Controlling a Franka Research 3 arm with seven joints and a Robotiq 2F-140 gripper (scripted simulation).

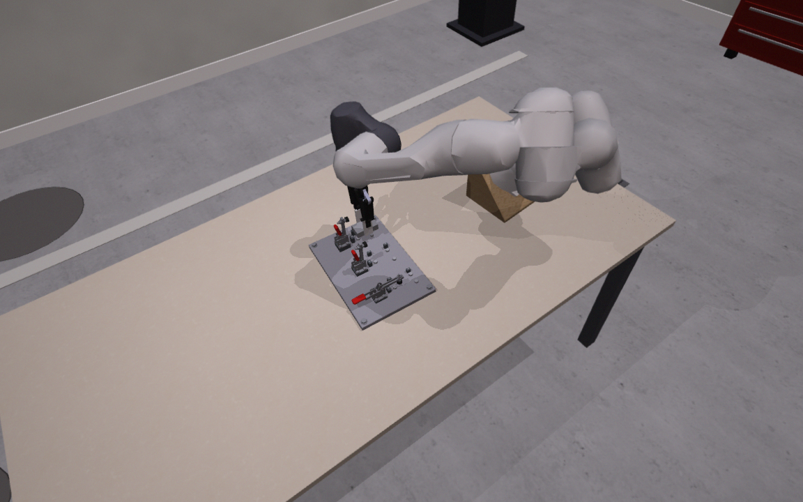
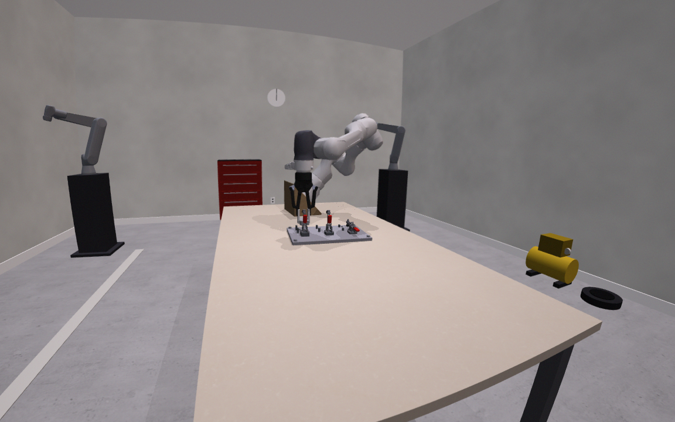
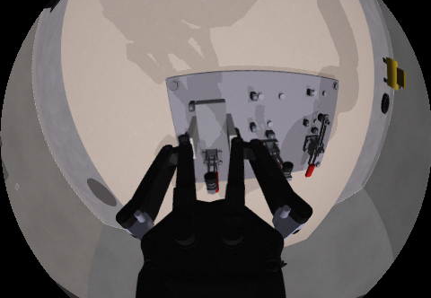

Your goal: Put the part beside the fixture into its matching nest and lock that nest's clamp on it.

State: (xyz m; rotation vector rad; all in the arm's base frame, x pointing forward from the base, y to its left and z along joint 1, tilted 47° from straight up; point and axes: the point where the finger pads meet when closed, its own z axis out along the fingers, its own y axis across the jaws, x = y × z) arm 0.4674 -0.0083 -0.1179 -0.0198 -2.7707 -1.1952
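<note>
The grey fixture plate lies 10 cm to the left of my hand, 8 cm below it and 5 cm ahead of it. The rest, counted from my hand: part 3 cm below.
</note>
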